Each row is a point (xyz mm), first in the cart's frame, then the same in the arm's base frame.
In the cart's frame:
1: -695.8 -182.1 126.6
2: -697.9 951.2 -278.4
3: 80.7 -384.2 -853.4
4: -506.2 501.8 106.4
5: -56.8 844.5 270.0
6: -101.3 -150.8 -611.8
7: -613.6 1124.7 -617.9
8: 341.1 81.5 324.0
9: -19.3 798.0 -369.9
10: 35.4 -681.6 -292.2
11: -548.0 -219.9 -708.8
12: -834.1 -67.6 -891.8
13: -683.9 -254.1 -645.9
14: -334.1 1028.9 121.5
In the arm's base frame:
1: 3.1 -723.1 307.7
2: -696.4 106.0 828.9
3: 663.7 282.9 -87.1
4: -245.9 -322.7 838.4
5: -70.1 -114.9 1360.0
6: 401.0 121.1 138.3
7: -759.0 488.0 777.9
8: 701.9 -336.9 1046.7
9: -67.4 388.0 959.8
10: 849.2 -314.8 30.2
11: 72.9 -15.9 -157.2
12: -262.6 80.6 -286.4
13: -11.3 -136.9 -200.5
14: -414.3 -27.8 1277.0

